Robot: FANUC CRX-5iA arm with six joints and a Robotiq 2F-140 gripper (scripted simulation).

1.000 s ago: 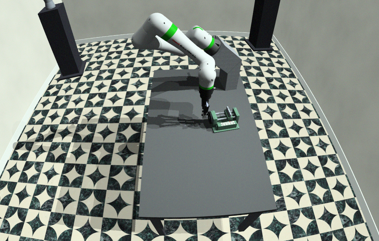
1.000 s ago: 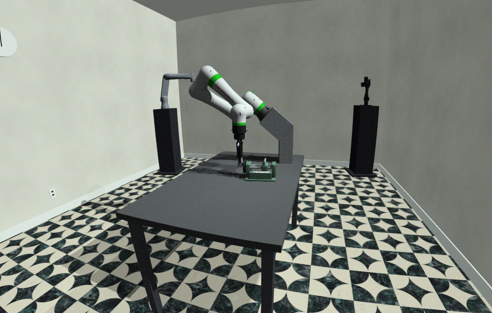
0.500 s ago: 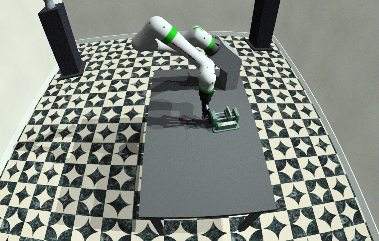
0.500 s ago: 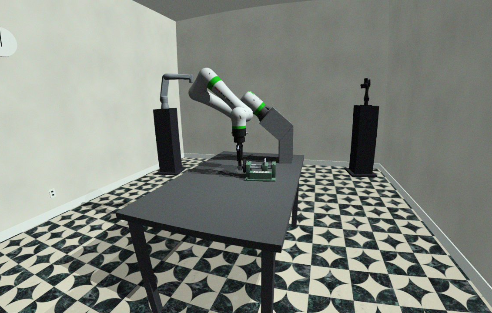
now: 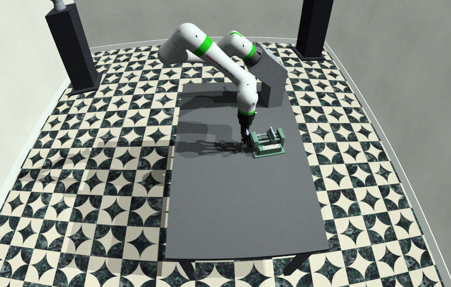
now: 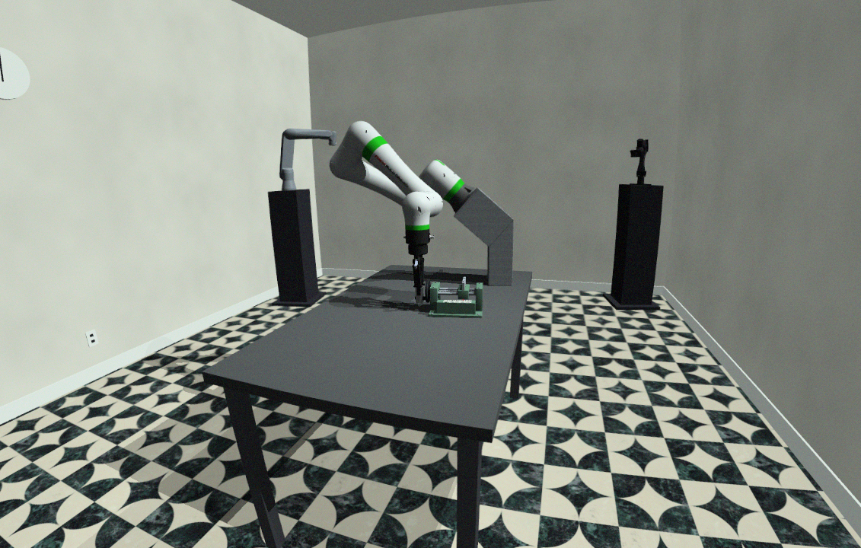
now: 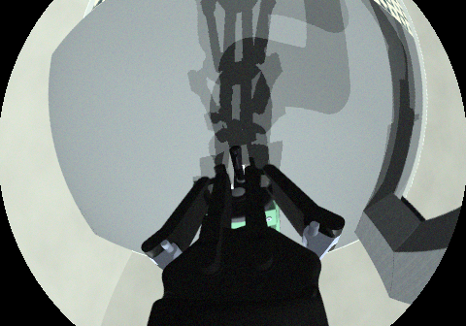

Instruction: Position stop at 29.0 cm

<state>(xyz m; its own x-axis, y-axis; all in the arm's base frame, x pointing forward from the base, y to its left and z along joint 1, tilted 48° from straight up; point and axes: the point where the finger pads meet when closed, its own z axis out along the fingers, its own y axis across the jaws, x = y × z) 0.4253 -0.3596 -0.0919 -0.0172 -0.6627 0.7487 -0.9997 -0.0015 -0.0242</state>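
Now: hand 20 mm to the right of the black handwheel and 10 mm above it. The rest, counted from my hand: green stop fixture (20 mm ahead, 180 mm to the left, 30 mm above).
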